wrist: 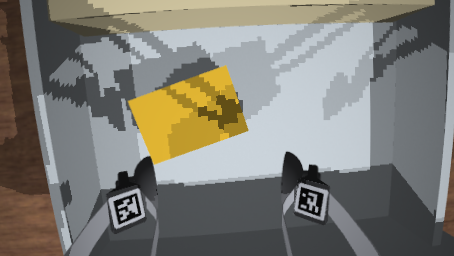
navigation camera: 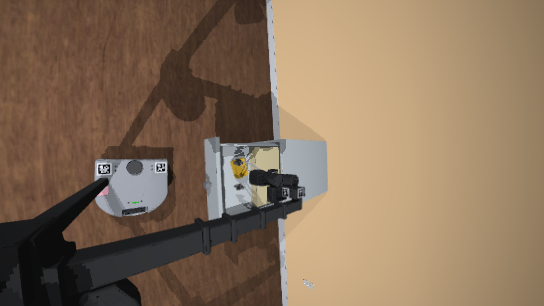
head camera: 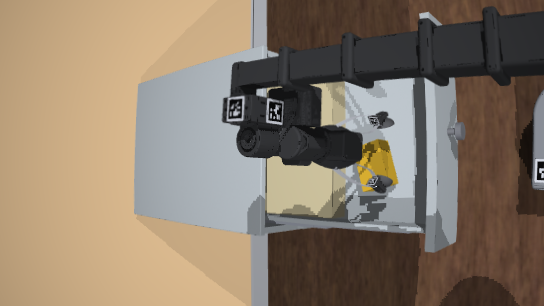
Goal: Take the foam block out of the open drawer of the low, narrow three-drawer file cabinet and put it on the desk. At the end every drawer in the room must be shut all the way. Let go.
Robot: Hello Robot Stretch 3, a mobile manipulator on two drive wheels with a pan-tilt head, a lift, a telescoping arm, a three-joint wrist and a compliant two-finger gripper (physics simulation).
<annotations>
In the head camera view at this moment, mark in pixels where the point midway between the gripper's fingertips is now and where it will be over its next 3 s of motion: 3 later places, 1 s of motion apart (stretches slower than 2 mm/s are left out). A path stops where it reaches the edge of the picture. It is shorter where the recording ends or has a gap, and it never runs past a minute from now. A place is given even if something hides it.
The gripper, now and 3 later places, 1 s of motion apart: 387, 152; 402, 154; 391, 151; 390, 151
</annotations>
